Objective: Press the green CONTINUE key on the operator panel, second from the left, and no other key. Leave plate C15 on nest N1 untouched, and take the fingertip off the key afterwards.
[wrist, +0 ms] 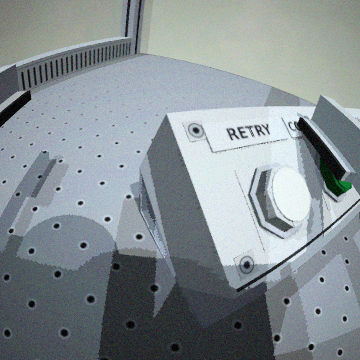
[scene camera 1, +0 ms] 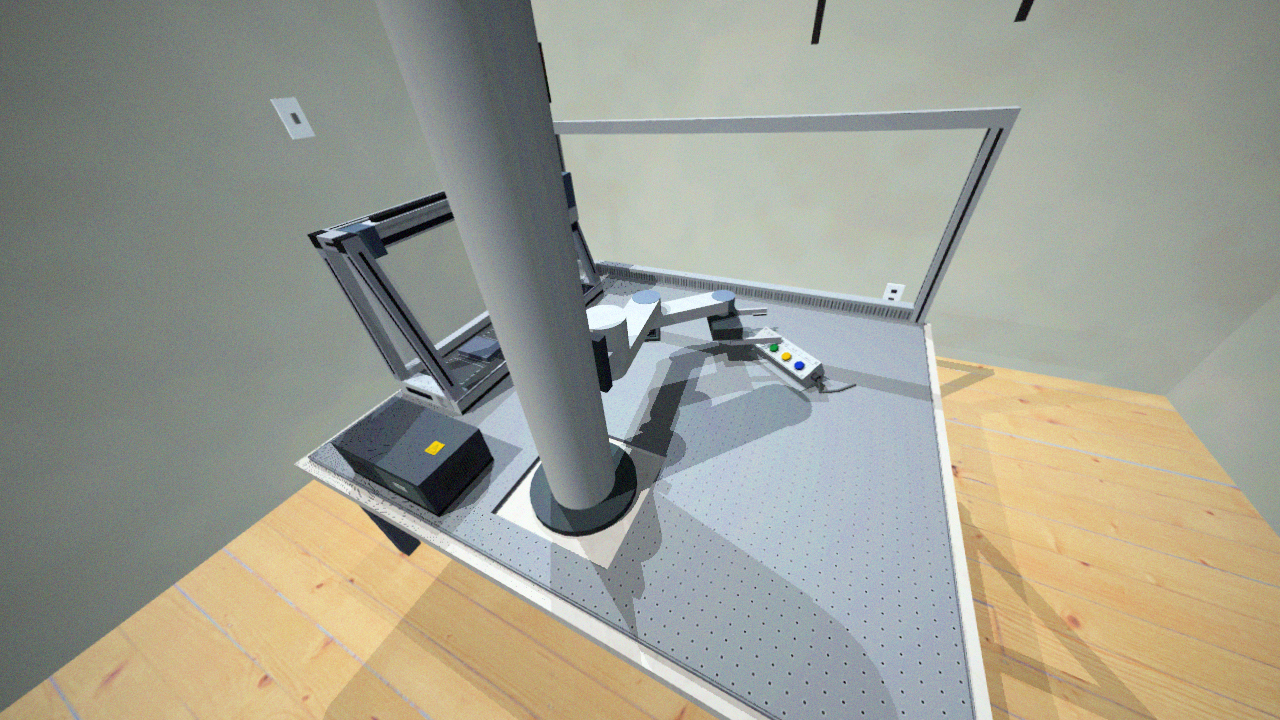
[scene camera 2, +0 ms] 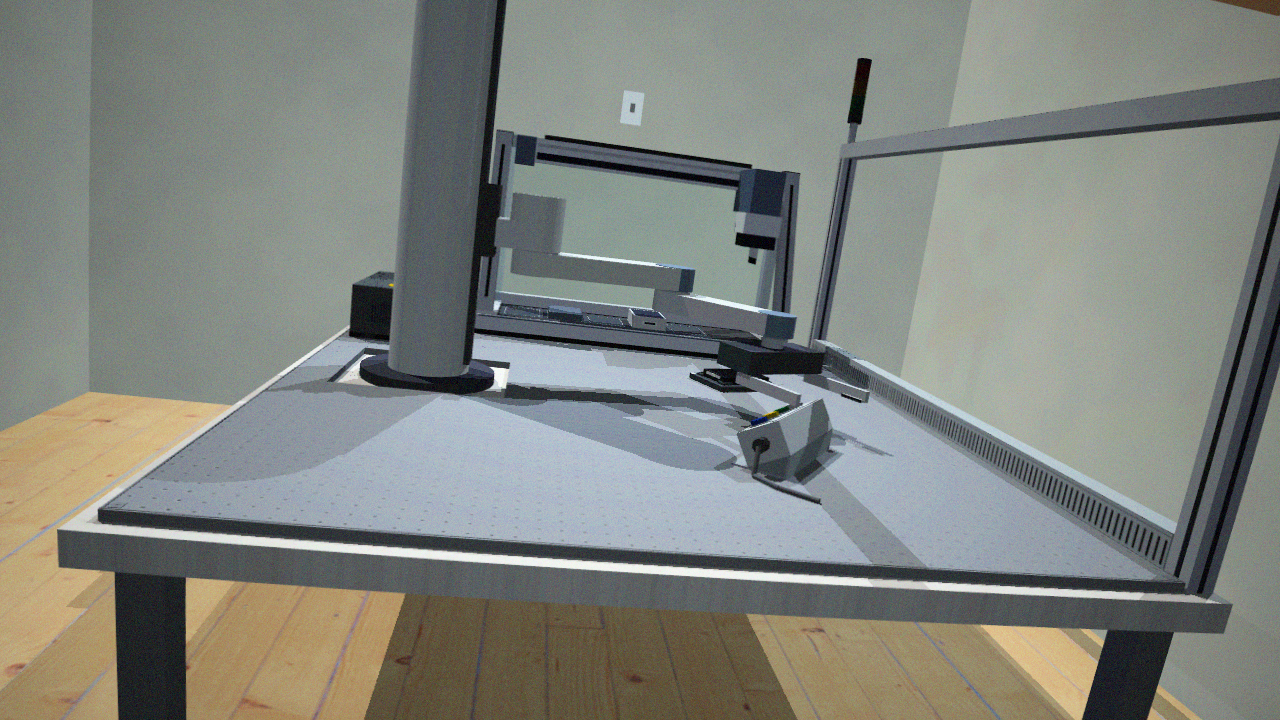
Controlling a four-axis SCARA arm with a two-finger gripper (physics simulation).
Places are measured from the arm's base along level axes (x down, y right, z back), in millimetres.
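Where they show: gripper, fingertip midpoint: (wrist: 165,81) (scene camera 1: 773,324) (scene camera 2: 834,398); arm's base, link origin: (scene camera 1: 584,485) (scene camera 2: 427,377).
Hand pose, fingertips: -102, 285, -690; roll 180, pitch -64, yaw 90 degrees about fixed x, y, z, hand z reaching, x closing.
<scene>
Each offset is from my fingertips to the centre of the thing, as dx, dy, dz. "spot": to the spot under its first point.
The white operator panel @[+47, +58, +91] (scene camera 1: 816,369) (scene camera 2: 805,440) (wrist: 200,175) has its white RETRY key @[+25, -16, +64] (wrist: 291,194) at one end. The green CONTINUE key @[+25, +25, +94] (scene camera 1: 774,347) (wrist: 336,182) is beside it. My gripper (scene camera 1: 772,325) (scene camera 2: 832,395) (wrist: 165,81) is open and empty. In the wrist view its right finger is right at the green key, overlapping it and hiding most of its cap and label. The tip looks close to or against the key; contact and key depth cannot be told. The other finger is off the panel. Labels C15 and N1 are not readable.
The yellow key @[+25, +65, +124] (scene camera 1: 785,356) and blue key @[+25, +105, +154] (scene camera 1: 799,365) are farther along the panel. A dark flat holder @[spot: +73, -403, +100] (scene camera 2: 716,379) lies behind the fingers. The arm column (scene camera 1: 528,268) (scene camera 2: 440,197), gantry frame (scene camera 2: 644,161) and black box @[spot: -26, -638, +830] (scene camera 1: 411,447) stand on the table.
</scene>
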